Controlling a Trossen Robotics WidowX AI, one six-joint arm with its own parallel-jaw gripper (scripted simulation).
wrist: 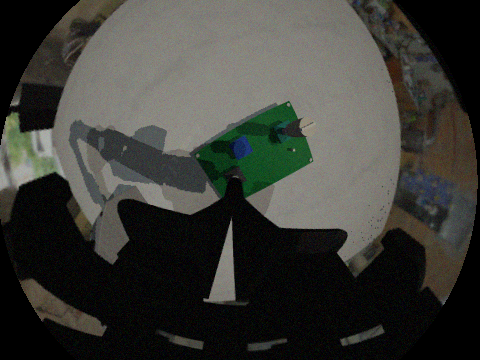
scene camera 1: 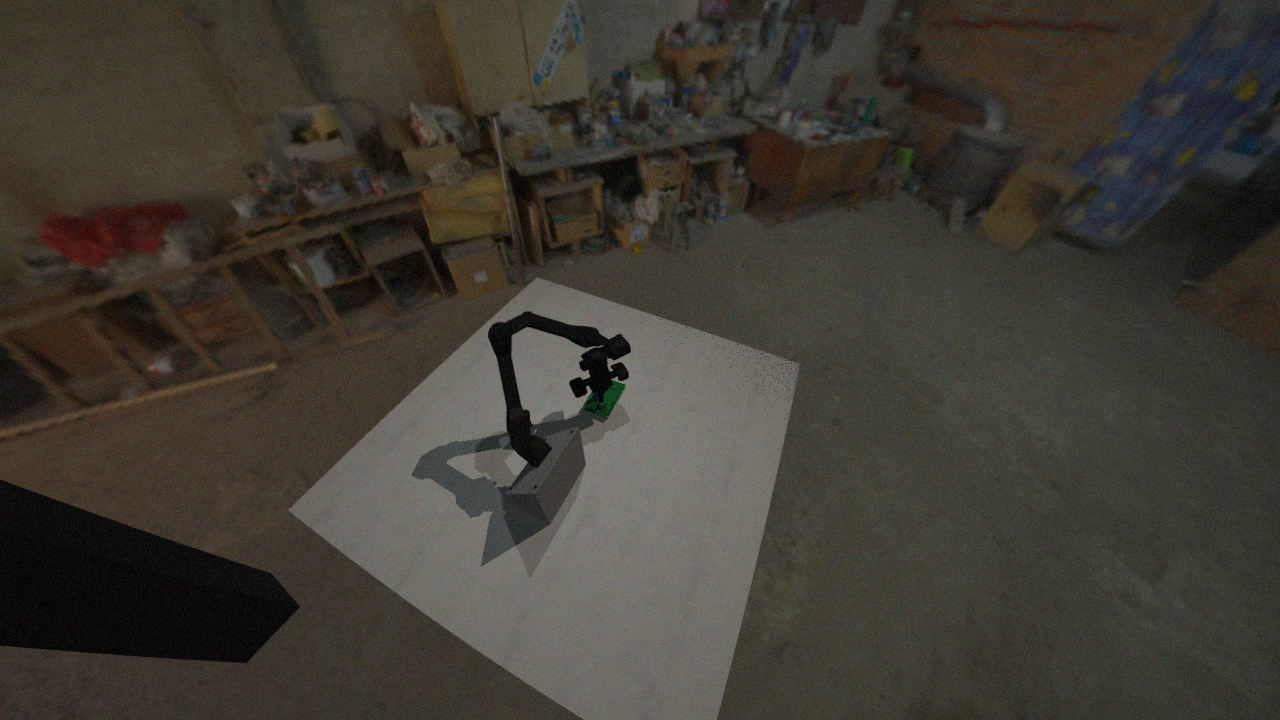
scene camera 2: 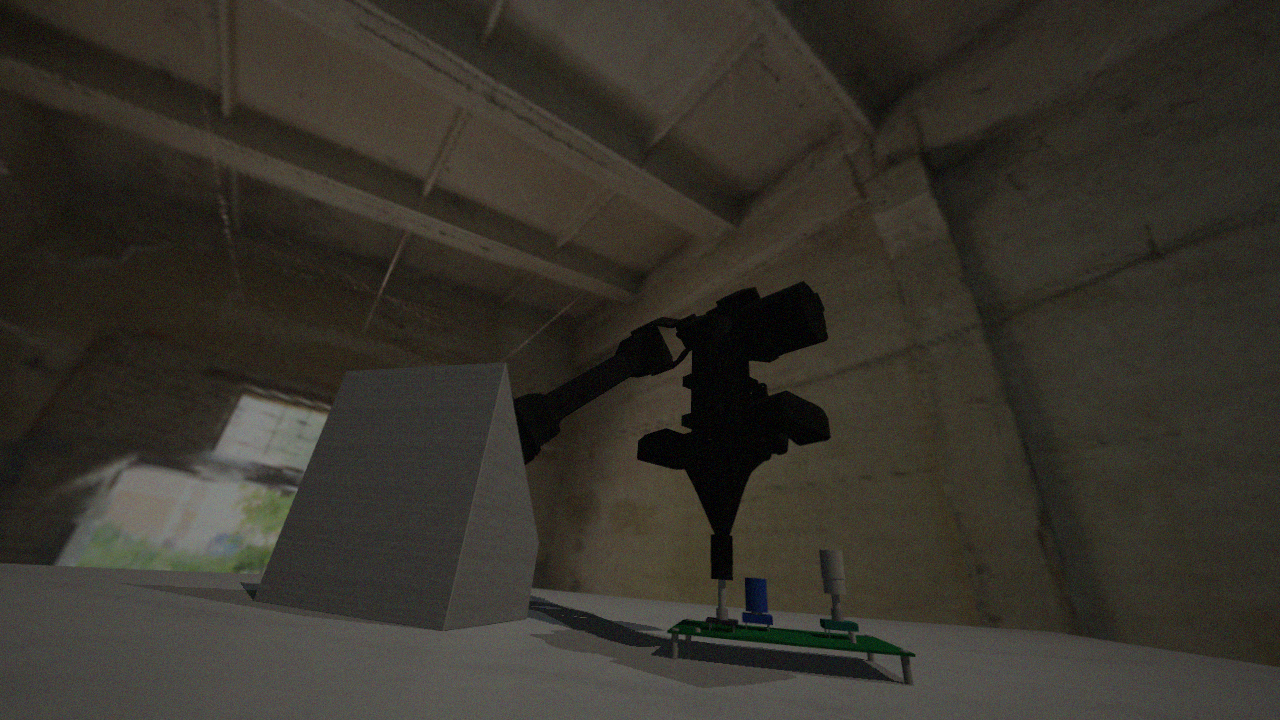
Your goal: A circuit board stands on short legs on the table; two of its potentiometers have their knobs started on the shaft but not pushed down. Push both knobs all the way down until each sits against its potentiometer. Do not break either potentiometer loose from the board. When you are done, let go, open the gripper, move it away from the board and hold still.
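Observation:
My gripper (scene camera 2: 722, 535), (wrist: 234, 197), (scene camera 1: 600, 394). Black knob (scene camera 2: 721, 558) in sight.

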